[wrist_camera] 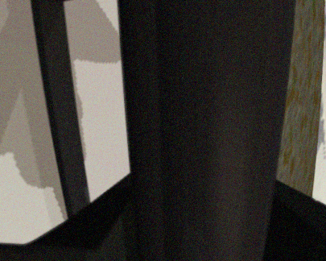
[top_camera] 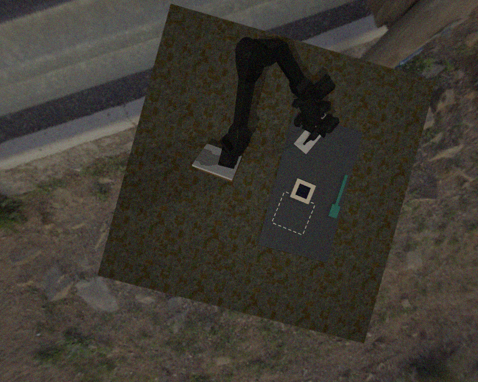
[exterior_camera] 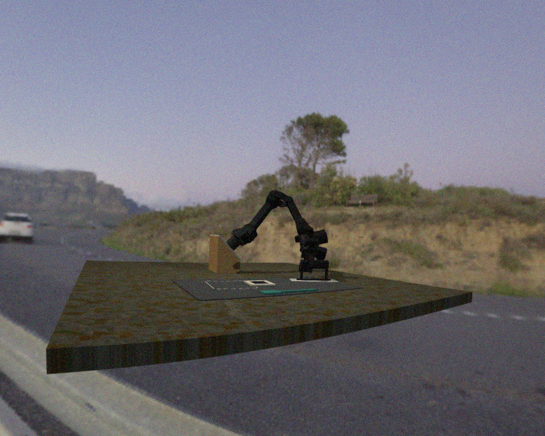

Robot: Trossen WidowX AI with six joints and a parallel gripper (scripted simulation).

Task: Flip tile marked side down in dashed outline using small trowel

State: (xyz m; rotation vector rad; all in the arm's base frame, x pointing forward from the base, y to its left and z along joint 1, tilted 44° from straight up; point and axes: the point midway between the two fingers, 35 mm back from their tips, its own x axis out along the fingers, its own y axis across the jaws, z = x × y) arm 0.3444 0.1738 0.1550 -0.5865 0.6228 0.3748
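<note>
My gripper tip is 23 cm to the left of the grey mat, 7 cm above it and 3 cm short of it. Round my gripper tip: green trowel: 25 cm to the right, 17 cm ahead, 5 cm below; cream tile: 25 cm to the right, 5 cm below.
</note>
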